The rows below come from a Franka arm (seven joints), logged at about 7 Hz.
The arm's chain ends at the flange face. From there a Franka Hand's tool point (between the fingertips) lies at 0.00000 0.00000 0.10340 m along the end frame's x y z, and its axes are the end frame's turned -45 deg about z.
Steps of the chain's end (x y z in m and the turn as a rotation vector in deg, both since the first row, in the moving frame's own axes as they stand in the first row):
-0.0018 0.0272 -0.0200 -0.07 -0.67 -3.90
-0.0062 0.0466 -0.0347 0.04 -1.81 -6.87
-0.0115 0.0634 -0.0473 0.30 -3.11 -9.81
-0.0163 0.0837 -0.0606 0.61 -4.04 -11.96
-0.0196 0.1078 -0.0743 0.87 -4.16 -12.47
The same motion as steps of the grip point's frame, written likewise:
-0.0215 0.0172 -0.0200 0.42 -0.52 -3.90
-0.0397 0.0263 -0.0348 1.31 -1.25 -6.87
-0.0569 0.0327 -0.0475 2.41 -1.99 -9.81
-0.0757 0.0422 -0.0609 3.29 -2.43 -11.96
-0.0949 0.0565 -0.0746 3.56 -2.33 -12.47

